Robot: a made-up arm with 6 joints.
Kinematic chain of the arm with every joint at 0, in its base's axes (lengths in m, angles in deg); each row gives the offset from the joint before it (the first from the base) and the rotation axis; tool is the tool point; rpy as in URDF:
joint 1: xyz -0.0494 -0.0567 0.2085 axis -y
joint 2: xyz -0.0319 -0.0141 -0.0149 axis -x
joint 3: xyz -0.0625 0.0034 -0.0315 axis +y
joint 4: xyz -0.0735 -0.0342 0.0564 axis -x
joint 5: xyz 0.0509 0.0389 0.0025 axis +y
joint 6: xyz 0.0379 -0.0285 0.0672 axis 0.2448 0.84 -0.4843
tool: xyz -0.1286 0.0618 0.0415 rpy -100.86 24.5 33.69
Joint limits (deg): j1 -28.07..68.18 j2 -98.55..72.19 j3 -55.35..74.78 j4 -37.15..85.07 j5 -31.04..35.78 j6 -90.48..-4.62
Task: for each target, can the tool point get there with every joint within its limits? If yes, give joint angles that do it. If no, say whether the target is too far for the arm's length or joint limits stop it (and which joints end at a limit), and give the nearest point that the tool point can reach.
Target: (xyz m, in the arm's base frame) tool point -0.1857 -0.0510 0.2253
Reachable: yes | joints 49.44 -22.67 53.87 38.07 16.45 -19.46
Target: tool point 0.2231 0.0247 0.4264
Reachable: no: joint limits stop it (at a limit: joint 1, joint 4, joint 6) | nearest point 0.0347 -0.0275 0.3191 | short by 0.223 m
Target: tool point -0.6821 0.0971 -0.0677
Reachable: no: too far | nearest point -0.3316 -0.0219 0.0853 | short by 0.400 m
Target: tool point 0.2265 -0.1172 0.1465
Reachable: no: joint limits stop it (at a limit: joint 2, joint 3, joint 4, joint 5, joint 6) | nearest point 0.0742 -0.1250 0.1807 | short by 0.156 m
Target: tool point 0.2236 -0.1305 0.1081
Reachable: no: joint limits stop it (at a limit: joint 2, joint 3, joint 4, joint 5, joint 6) | nearest point 0.0695 -0.1250 0.1648 | short by 0.164 m
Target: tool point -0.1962 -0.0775 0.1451
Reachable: yes | joints 58.82 -6.79 59.62 26.77 -24.00 -27.95
